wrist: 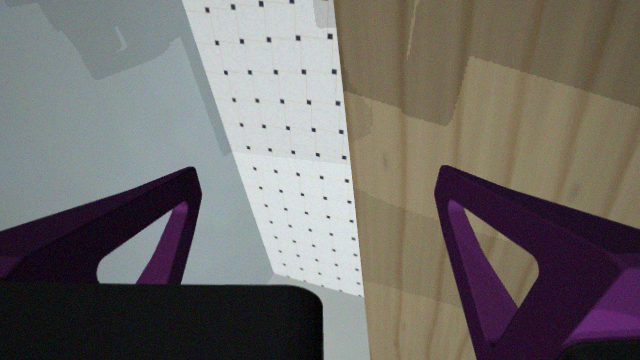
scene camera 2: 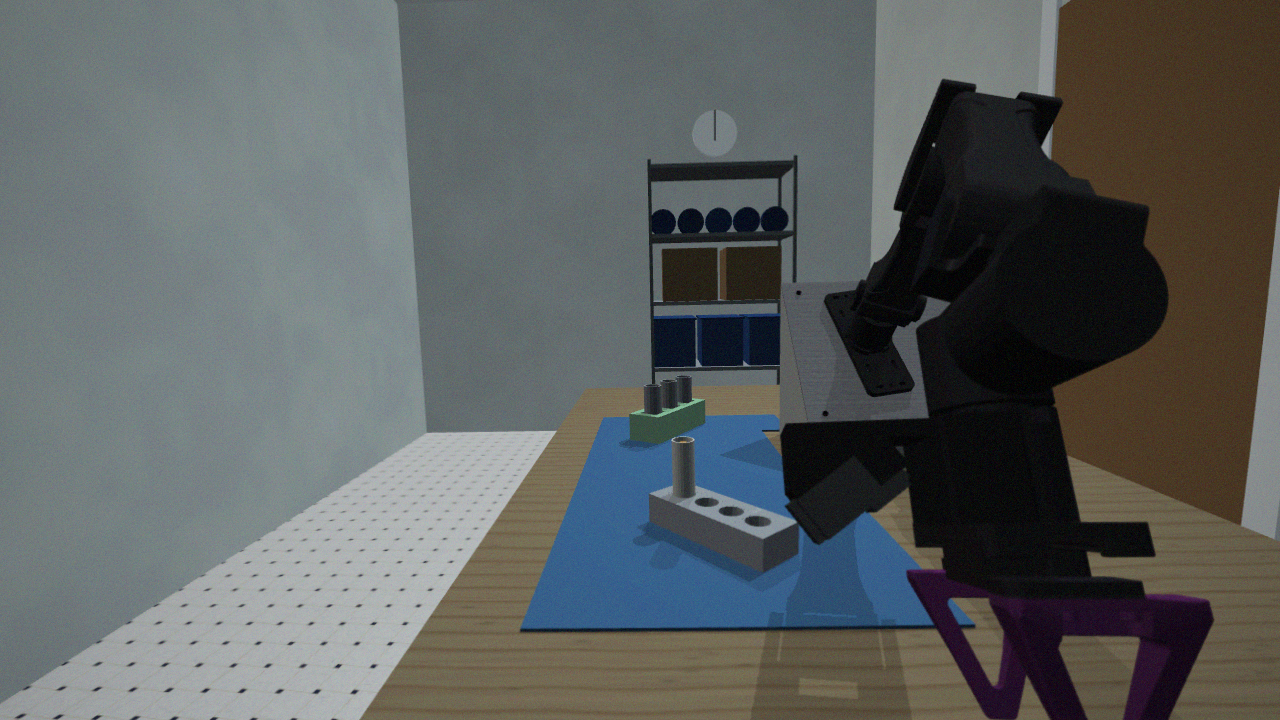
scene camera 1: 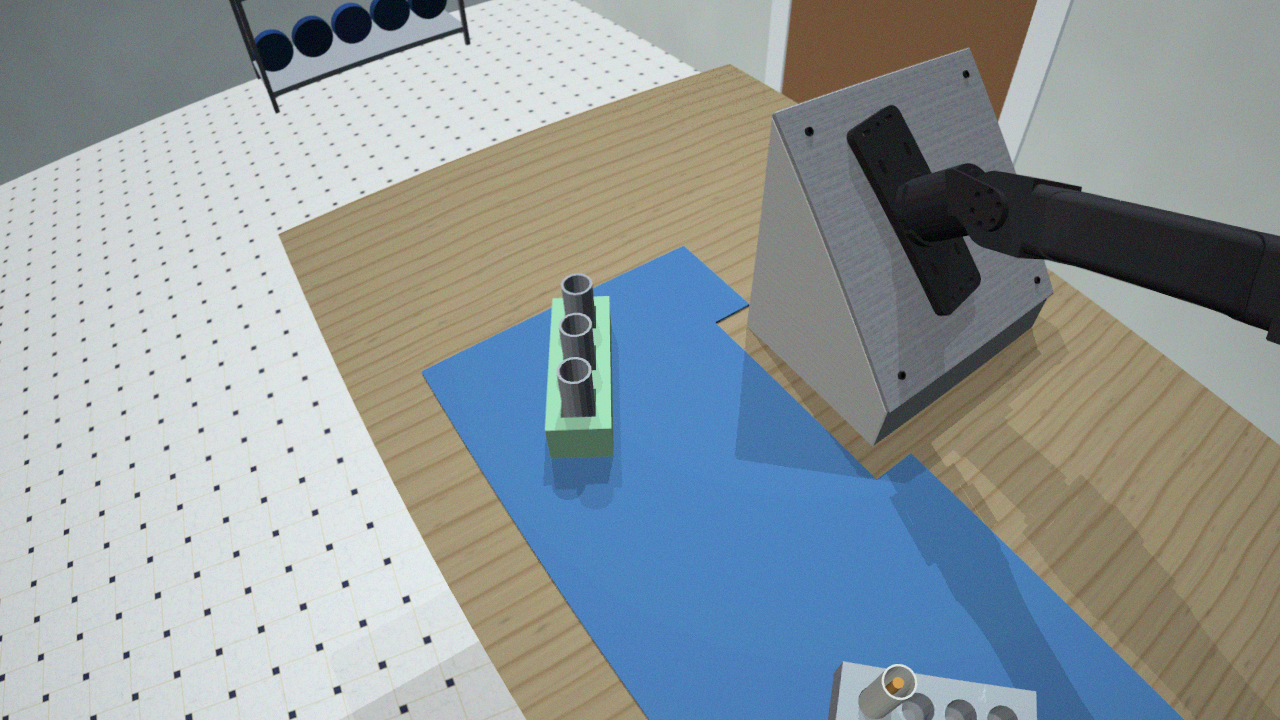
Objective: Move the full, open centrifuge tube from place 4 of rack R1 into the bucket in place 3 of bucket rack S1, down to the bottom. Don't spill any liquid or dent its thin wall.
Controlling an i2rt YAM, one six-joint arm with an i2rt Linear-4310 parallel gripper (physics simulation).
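Pixels of known places: gripper, between the fingertips: (wrist: 318,179); arm's base, origin of its link: (scene camera 2: 865,341) (scene camera 1: 914,212).
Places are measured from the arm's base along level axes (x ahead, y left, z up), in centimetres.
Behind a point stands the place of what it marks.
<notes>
The open centrifuge tube (scene camera 1: 881,696) @[x 34.2, y 25.1, z -8.6 cm] (scene camera 2: 682,468) @[x 33.3, y 26.4, z -10.4 cm] stands upright in an end hole of the light grey rack R1 (scene camera 1: 1020,701) @[x 24.7, y 33.6, z -13.7 cm] (scene camera 2: 707,531) @[x 31.6, y 31.8, z -15.2 cm]; amber liquid shows inside it in scene camera 1. The rack's other three holes are empty. The green bucket rack S1 (scene camera 1: 580,442) @[x 34.5, y -8.6, z -14.4 cm] (scene camera 2: 648,428) @[x 33.8, y -8.1, z -14.5 cm] stands farther back with three dark grey buckets, the front one (scene camera 1: 577,394) @[x 33.5, y -9.7, z -9.2 cm] (scene camera 2: 653,399) @[x 32.7, y -9.5, z -9.8 cm], the middle one (scene camera 1: 576,340) @[x 30.2, y -14.1, z -8.1 cm] (scene camera 2: 668,394) @[x 29.6, y -13.9, z -9.9 cm] and the rear one (scene camera 1: 578,295) @[x 26.7, y -18.4, z -7.8 cm] (scene camera 2: 684,388) @[x 26.0, y -18.2, z -9.7 cm]; no place numbers can be read. My purple gripper (wrist: 318,179) @[x 22.6, y 63.9, z -11.9 cm] is wide open and empty, to the right of rack R1 and nearer scene camera 2.
Both racks stand on a blue mat (scene camera 1: 716,537) @[x 30.8, y 5.8, z -16.9 cm] (scene camera 2: 590,573) @[x 43.3, y 35.5, z -17.0 cm] on the wooden table (scene camera 1: 429,241) @[x 29.8, y -48.0, z -17.3 cm] (scene camera 2: 501,653) @[x 49.8, y 46.0, z -17.3 cm]. A grey wedge-shaped stand (scene camera 1: 805,268) @[x 11.0, y -4.0, z -3.7 cm] (scene camera 2: 801,358) @[x 10.7, y 0.9, z -2.2 cm] with a black plate rises beside the mat, to the right in both scene views. A shelf unit (scene camera 2: 650,268) stands by the far wall.
</notes>
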